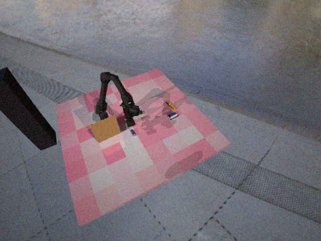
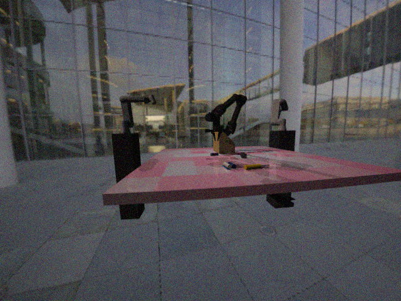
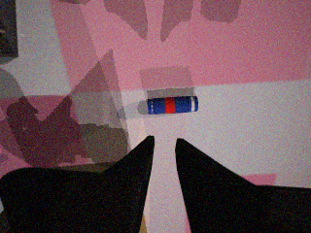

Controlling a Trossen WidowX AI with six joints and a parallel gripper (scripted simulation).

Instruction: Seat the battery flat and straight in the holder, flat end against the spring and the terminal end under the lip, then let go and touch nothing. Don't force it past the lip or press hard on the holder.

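My gripper tip is now 20 mm to the left of the battery and 110 mm above it. From my gripper tip the other things lie so: yellow-handled screwdriver: 450 mm ahead, 140 mm to the left, 110 mm below.
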